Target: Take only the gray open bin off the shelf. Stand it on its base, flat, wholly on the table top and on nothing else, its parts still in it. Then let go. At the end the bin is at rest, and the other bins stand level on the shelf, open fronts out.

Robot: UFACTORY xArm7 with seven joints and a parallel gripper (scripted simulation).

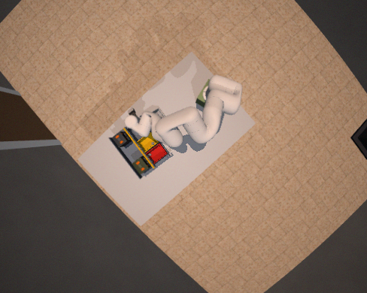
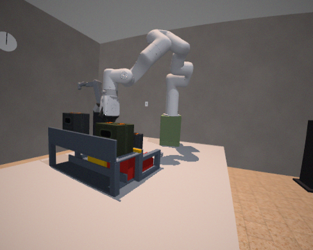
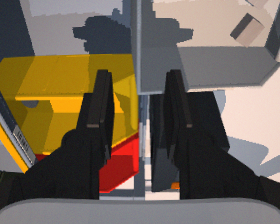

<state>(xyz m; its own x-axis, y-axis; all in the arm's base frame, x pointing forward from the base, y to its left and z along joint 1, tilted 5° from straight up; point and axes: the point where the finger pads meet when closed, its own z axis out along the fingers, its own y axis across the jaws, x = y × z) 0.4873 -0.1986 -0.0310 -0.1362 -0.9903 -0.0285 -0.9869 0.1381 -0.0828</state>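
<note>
The gray open bin lies 8 cm behind my hand, 1 cm to the left of it and 12 cm below it. From my hand the other things lie so: red bin 12 cm ahead, 21 cm to the left, 12 cm below; yellow bin 10 cm ahead, 10 cm to the left, 12 cm below.
</note>
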